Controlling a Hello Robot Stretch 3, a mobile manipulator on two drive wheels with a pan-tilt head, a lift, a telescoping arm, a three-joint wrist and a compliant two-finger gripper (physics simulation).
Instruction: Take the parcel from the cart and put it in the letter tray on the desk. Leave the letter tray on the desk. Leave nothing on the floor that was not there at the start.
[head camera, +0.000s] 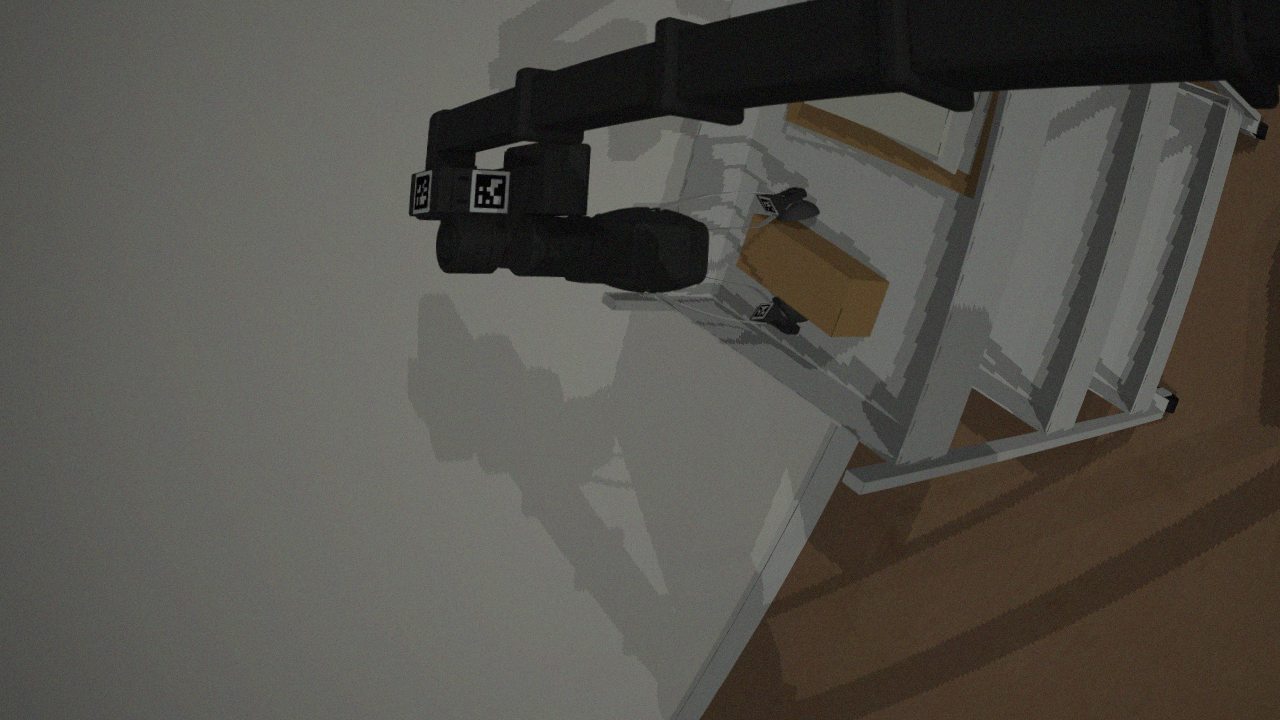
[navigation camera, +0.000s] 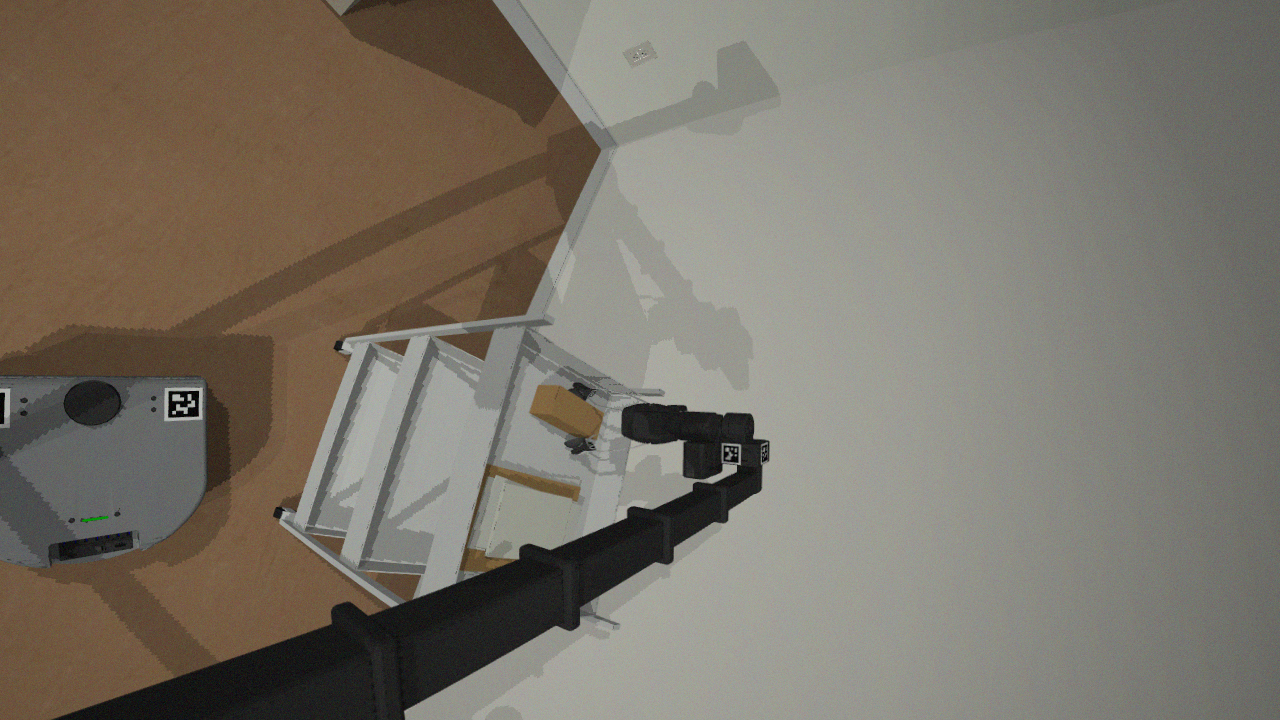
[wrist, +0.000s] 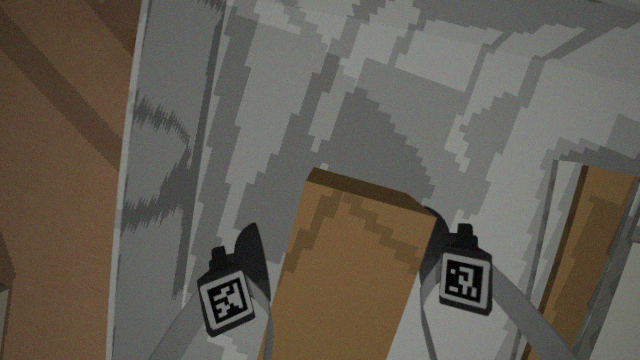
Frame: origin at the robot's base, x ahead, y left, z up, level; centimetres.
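Seen in the pictures: gripper, fingertip midpoint: (wrist: 340, 242); robot's base, origin of the base link: (navigation camera: 94, 400).
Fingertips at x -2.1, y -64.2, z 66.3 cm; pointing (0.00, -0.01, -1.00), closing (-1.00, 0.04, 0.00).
Note:
Pixels of each thing's top centre, then the offset from my fingertips to it.
- parcel, middle of its top: (wrist: 325, 346) (head camera: 791, 272) (navigation camera: 579, 413) dx +1.1, dy +2.7, dz +5.2 cm
- brown-edged thing with a pale panel, middle of its top: (head camera: 881, 67) (navigation camera: 533, 525) dx -17.1, dy +11.1, dz +2.4 cm
The parcel (head camera: 810, 273) (navigation camera: 559, 407) (wrist: 350, 270), a brown box, lies in the top shelf of the white cart (head camera: 950, 367) (navigation camera: 465, 438) (wrist: 165, 90). My gripper (head camera: 794, 261) (navigation camera: 580, 418) (wrist: 340, 242) is open, with one finger on each side of the parcel's end nearer the wall. In the wrist view a gap shows between the left finger and the parcel. The right fingertip is partly hidden at the parcel's edge, and whether it touches is unclear. The desk and its letter tray cannot be made out.
A brown-edged thing with a pale panel (head camera: 895, 116) (navigation camera: 532, 523) (wrist: 617, 300) lies beside the parcel in the cart. The wall (head camera: 223, 402) (navigation camera: 984, 358) stands behind the cart. My base (navigation camera: 116, 456) is on the floor before it. My arm (head camera: 787, 62) (navigation camera: 465, 591) reaches over the cart.

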